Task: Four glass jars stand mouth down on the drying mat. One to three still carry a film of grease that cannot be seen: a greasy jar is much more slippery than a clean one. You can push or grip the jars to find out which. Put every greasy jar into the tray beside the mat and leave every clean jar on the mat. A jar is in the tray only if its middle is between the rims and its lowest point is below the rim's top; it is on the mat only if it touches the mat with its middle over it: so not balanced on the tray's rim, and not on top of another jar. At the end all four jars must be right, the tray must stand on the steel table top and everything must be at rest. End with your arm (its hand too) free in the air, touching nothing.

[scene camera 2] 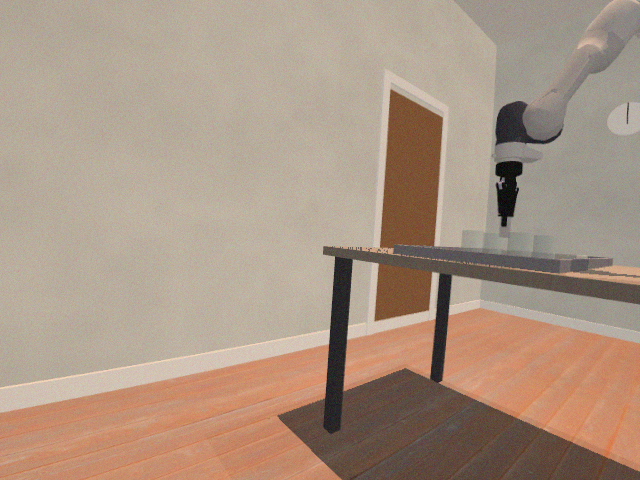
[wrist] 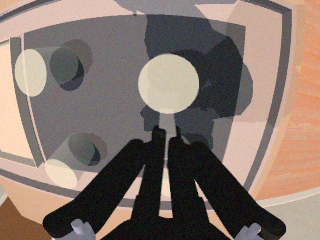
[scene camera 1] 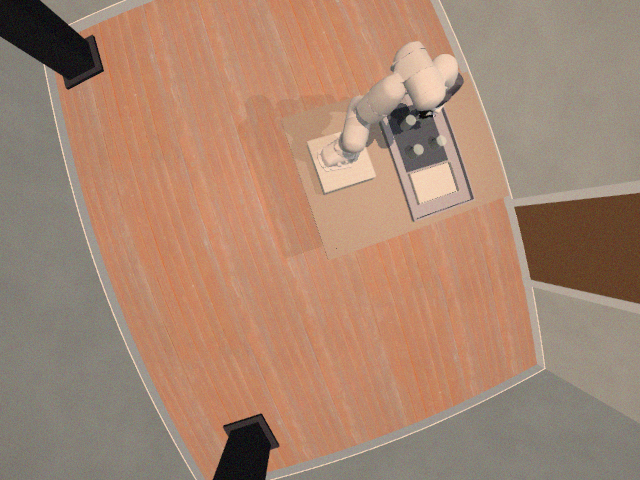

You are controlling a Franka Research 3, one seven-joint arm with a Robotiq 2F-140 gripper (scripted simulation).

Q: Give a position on a glass jar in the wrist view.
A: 168,83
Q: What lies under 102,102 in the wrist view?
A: A grey drying mat.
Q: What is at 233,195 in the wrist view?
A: The gripper.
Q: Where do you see a grey drying mat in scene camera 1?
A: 423,134
